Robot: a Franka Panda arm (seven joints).
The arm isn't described. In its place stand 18 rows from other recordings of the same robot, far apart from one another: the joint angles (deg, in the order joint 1, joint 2, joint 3, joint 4, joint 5, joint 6, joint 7), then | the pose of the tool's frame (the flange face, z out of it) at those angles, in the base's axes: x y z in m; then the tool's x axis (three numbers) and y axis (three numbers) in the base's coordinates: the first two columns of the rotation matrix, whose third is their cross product.
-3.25 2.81 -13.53 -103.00 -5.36 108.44 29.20 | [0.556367 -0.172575 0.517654 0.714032 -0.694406 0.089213 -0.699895 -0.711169 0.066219]
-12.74 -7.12 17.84 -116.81 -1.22 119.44 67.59 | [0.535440 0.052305 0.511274 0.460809 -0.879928 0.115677 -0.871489 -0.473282 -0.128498]
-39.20 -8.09 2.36 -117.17 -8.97 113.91 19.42 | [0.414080 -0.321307 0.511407 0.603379 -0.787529 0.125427 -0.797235 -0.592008 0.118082]
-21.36 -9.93 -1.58 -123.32 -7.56 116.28 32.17 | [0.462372 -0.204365 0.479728 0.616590 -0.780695 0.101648 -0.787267 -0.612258 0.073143]
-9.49 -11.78 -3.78 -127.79 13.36 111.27 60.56 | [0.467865 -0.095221 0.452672 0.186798 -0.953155 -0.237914 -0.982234 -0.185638 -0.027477]
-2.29 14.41 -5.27 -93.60 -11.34 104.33 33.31 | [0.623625 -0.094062 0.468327 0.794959 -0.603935 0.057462 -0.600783 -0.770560 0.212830]
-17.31 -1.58 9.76 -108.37 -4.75 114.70 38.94 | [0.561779 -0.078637 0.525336 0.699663 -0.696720 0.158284 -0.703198 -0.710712 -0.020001]
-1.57 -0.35 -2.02 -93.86 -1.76 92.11 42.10 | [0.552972 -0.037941 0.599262 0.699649 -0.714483 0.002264 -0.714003 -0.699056 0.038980]
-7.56 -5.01 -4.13 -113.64 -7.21 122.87 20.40 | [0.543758 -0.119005 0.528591 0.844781 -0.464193 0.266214 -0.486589 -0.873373 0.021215]
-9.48 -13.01 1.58 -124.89 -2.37 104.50 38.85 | [0.465044 -0.067378 0.475542 0.688909 -0.721229 -0.072342 -0.712472 -0.692129 0.115503]
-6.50 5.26 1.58 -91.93 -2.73 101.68 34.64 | [0.595919 -0.056137 0.574221 0.772435 -0.628728 0.089694 -0.630723 -0.775970 -0.007601]
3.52 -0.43 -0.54 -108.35 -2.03 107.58 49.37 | [0.557644 0.026343 0.502480 0.697570 -0.716192 0.021544 -0.716505 -0.697077 0.026541]
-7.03 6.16 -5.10 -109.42 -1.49 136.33 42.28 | [0.604558 -0.128468 0.478315 0.546193 -0.787935 0.284308 -0.764989 -0.607477 -0.213926]
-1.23 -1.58 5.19 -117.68 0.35 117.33 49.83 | [0.543840 0.038259 0.451157 0.694188 -0.719702 0.011488 -0.719484 -0.694269 -0.018245]
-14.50 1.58 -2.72 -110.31 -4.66 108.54 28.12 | [0.533127 -0.171287 0.468283 0.721977 -0.691726 -0.016255 -0.687522 -0.719837 0.095641]
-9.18 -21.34 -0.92 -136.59 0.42 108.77 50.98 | [0.413270 -0.073308 0.451908 0.478017 -0.874628 -0.080783 -0.871568 -0.483723 0.079878]
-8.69 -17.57 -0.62 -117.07 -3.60 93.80 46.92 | [0.445517 -0.079985 0.562109 0.561106 -0.827364 -0.025075 -0.820760 -0.560043 0.112711]
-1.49 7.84 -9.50 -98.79 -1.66 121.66 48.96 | [0.617992 -0.115968 0.524591 0.488569 -0.847136 0.208953 -0.836618 -0.522826 -0.163473]
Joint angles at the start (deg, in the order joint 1, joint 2, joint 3, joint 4, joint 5, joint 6, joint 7): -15.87, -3.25, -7.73, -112.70, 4.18, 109.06, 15.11
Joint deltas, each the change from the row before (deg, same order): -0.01, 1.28, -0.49, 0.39, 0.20, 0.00, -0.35; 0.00, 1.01, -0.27, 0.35, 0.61, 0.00, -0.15; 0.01, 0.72, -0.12, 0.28, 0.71, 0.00, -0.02; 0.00, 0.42, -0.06, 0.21, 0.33, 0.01, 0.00; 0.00, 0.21, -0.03, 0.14, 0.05, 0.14, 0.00; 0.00, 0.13, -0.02, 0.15, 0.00, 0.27, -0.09; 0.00, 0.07, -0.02, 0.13, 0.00, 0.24, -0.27; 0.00, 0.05, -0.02, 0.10, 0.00, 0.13, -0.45
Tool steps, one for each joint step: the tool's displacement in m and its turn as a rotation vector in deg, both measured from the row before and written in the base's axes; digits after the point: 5 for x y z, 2 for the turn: 0.00260, -0.00561, -0.00881, 0.38, 0.77, -0.22; 0.00277, -0.00285, -0.00662, 0.66, 0.40, -0.34; 0.00248, -0.00102, -0.00448, 0.69, 0.16, -0.35; 0.00155, -0.00072, -0.00224, 0.30, 0.08, -0.18; 0.00103, -0.00067, -0.00066, -0.02, -0.07, -0.06; 0.00109, -0.00072, 0.00037, -0.15, -0.26, 0.04; 0.00084, -0.00063, 0.00075, -0.15, -0.29, 0.23; 0.00053, -0.00047, 0.00053, -0.09, -0.20, 0.42
